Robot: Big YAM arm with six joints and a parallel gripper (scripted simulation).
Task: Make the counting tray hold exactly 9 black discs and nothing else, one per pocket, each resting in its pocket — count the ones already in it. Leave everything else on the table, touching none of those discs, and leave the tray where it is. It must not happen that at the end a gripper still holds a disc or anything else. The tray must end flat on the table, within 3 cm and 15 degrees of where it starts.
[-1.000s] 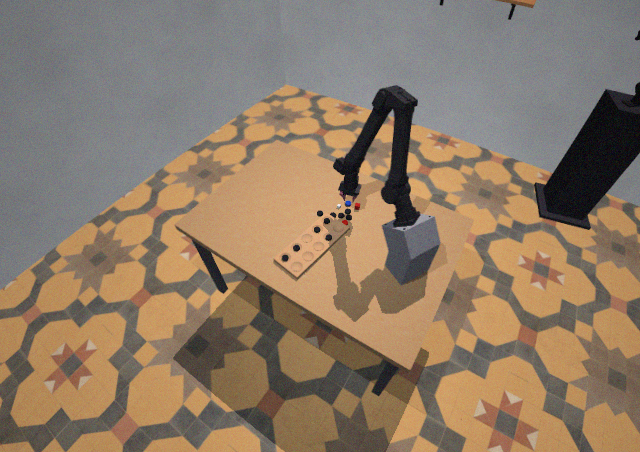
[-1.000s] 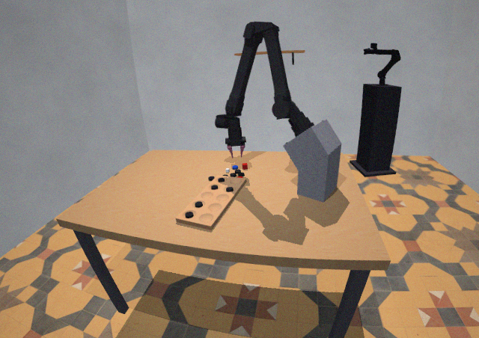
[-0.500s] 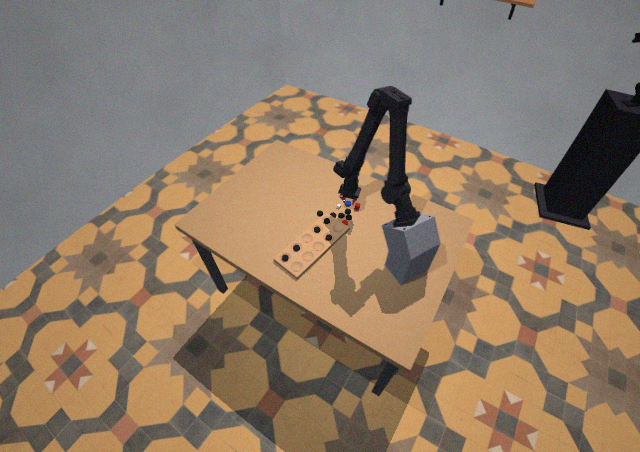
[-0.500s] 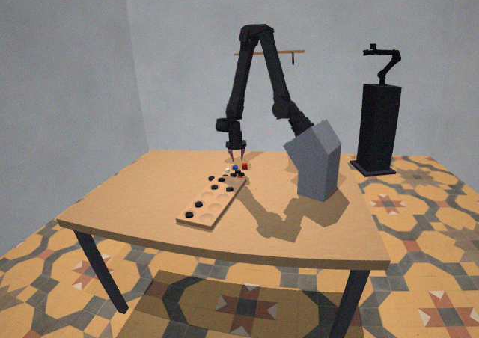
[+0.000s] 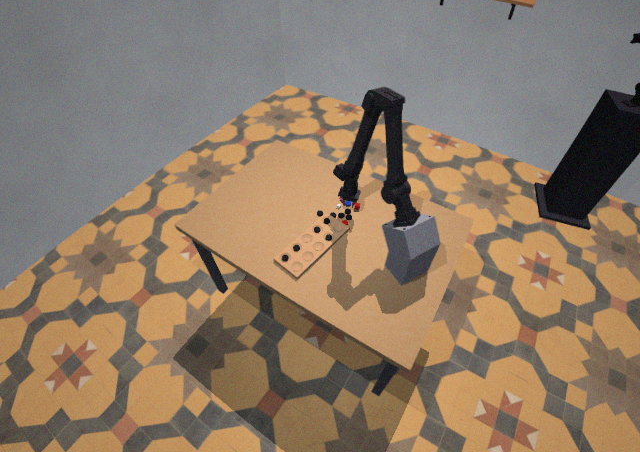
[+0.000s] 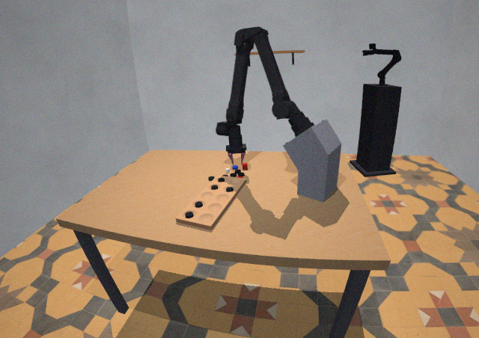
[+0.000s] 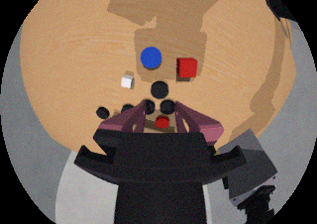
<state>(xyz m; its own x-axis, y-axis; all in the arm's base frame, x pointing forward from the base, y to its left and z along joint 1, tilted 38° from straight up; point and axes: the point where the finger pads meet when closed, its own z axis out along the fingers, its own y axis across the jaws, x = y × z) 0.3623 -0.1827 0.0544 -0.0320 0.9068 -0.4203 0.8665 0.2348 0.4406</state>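
Right now the small white piece is 6 cm ahead of my hand, 5 cm below it and 2 cm to the right of it. From my hand the other things lie so: red disc 8 cm to the left, 5 cm below, 1 cm behind; blue disc 6 cm to the right, 5 cm below, 2 cm ahead; red cube 5 cm to the right, 4 cm below, 4 cm behind.
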